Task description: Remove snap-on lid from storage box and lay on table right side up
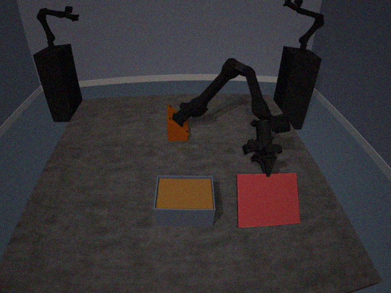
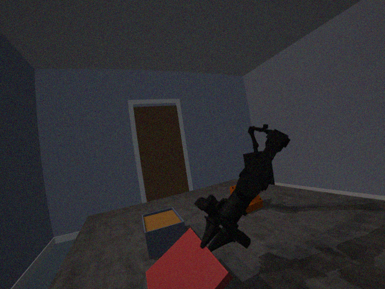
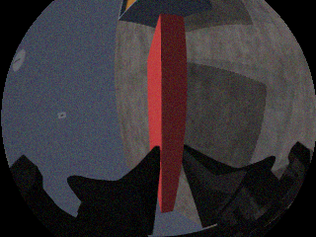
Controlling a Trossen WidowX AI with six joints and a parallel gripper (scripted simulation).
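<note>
Now: gripper tip 7 cm short of the red lid and 4 cm above it. From my gripper tip the other things lie so: blue-grey storage box (7 cm ahead, 29 cm to the right, 5 cm below).
</note>
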